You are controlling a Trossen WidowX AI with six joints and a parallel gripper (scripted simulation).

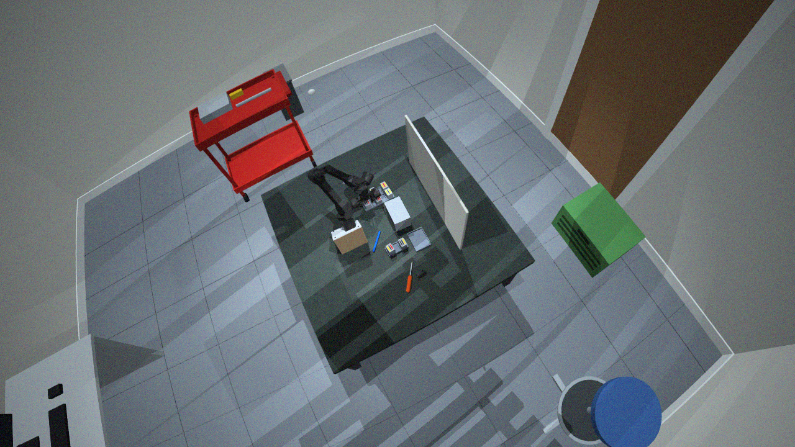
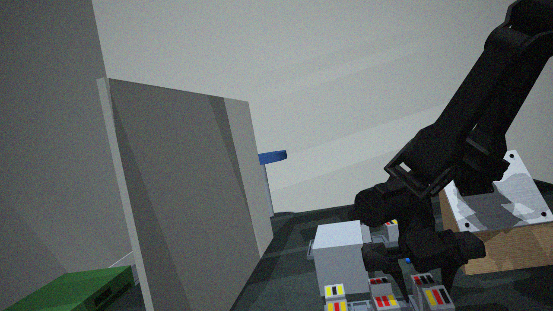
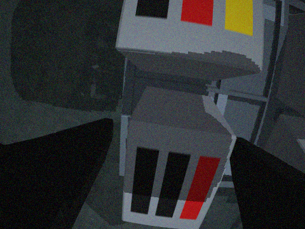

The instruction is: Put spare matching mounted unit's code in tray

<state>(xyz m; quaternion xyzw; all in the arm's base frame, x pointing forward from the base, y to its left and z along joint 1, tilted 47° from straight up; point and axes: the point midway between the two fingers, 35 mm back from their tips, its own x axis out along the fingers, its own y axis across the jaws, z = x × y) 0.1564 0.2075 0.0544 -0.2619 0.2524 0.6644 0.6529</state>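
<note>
Now: gripper tip 20 mm below the grey spare. Round my gripper tip: flat grey tray 180 mm ahead, 360 mm to the right, 20 mm below; then grey mounted unit 130 mm ahead, 160 mm to the right, 30 mm above; then blue pen 50 mm behind, 250 mm to the right, 10 mm below.
</note>
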